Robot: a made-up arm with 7 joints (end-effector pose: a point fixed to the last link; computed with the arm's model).
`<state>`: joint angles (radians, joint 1 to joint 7).
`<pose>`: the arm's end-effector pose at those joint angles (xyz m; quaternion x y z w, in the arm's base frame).
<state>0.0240 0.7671 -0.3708 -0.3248 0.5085 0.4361 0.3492</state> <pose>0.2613 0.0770 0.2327 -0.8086 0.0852 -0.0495 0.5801</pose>
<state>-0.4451 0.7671 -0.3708 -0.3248 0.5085 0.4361 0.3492</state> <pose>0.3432 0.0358 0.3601 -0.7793 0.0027 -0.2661 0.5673</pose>
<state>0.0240 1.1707 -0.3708 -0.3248 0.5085 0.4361 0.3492</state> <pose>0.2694 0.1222 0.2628 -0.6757 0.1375 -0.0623 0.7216</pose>
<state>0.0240 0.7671 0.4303 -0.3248 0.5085 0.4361 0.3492</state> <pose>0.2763 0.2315 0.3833 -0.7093 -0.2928 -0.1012 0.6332</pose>
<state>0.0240 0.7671 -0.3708 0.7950 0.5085 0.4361 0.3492</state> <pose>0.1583 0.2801 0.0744 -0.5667 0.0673 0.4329 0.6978</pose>
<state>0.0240 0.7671 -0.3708 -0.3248 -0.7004 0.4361 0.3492</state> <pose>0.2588 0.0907 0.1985 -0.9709 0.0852 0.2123 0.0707</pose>
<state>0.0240 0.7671 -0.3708 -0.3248 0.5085 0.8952 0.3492</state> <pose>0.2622 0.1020 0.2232 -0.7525 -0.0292 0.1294 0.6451</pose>
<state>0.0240 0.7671 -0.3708 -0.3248 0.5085 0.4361 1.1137</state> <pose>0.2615 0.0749 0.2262 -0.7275 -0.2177 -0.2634 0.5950</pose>
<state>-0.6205 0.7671 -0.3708 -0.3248 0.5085 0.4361 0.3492</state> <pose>0.3566 0.0195 0.4154 -0.7572 -0.0284 -0.3440 0.5545</pose>
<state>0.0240 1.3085 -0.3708 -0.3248 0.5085 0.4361 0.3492</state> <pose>0.2732 0.1343 0.2767 -0.6237 0.1542 -0.0662 0.7635</pose>
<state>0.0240 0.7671 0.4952 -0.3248 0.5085 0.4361 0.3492</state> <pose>0.2701 0.2425 0.3961 -0.6960 -0.3222 -0.1048 0.6331</pose>
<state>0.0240 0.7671 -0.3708 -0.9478 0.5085 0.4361 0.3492</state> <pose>0.2053 0.0139 0.3687 -0.8380 0.0840 -0.3211 0.4331</pose>
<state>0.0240 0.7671 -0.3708 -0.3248 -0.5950 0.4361 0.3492</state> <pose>0.2599 0.0910 0.2017 -0.9705 0.0865 0.1913 0.1190</pose>
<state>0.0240 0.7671 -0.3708 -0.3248 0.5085 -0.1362 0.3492</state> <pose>0.2454 0.0529 0.2491 -0.8189 0.2209 -0.2678 0.4570</pose>
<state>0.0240 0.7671 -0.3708 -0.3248 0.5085 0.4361 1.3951</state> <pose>0.2628 0.0743 0.2241 -0.6700 -0.3235 -0.3341 0.5786</pose>
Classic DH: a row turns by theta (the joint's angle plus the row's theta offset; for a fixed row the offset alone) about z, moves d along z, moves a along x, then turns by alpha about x. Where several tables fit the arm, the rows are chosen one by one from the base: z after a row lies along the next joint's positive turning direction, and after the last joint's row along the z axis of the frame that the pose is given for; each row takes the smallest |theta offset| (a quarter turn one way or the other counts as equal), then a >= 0, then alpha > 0; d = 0 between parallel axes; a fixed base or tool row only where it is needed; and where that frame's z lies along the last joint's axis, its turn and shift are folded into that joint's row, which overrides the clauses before.
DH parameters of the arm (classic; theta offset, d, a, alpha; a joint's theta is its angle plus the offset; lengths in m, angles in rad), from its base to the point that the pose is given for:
base (fixed): -0.071 0.4587 0.0208 -1.3004
joint 1: -1.3111 0.0148 -0.0321 -1.5708
joint 2: 1.2915 0.0269 -0.0288 1.5708
joint 3: 1.5708 -0.2161 0.0305 -1.5708
joint 4: 1.5708 -0.0067 0.0052 1.5708
joint 5: 0 0.2025 0.0005 -1.5708
joint 6: -1.5708 0.0326 0.0645 1.5708
joint 7: 1.5708 -0.0147 0.0025 2.8915
tool (fixed): 1.5706 -0.0357 0 0

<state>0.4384 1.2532 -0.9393 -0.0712 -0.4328 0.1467 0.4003</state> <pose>0.0056 0.1756 0.1182 -0.7677 0.2580 0.4909 0.3211</pose>
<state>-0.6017 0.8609 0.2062 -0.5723 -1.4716 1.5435 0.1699</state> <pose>0.3319 0.0860 0.4575 -0.9074 0.3427 0.2395 0.0428</pose>
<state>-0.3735 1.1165 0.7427 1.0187 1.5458 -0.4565 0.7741</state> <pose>0.2667 0.4181 0.3726 -0.4420 -0.1285 -0.0304 0.8873</pose>
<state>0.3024 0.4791 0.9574 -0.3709 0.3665 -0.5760 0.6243</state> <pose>0.1374 0.2708 0.3868 -0.6027 -0.3199 -0.4426 0.5818</pose>
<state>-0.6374 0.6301 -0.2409 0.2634 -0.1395 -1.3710 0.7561</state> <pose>0.3560 0.0976 0.3626 0.6751 0.0531 0.7297 0.0948</pose>
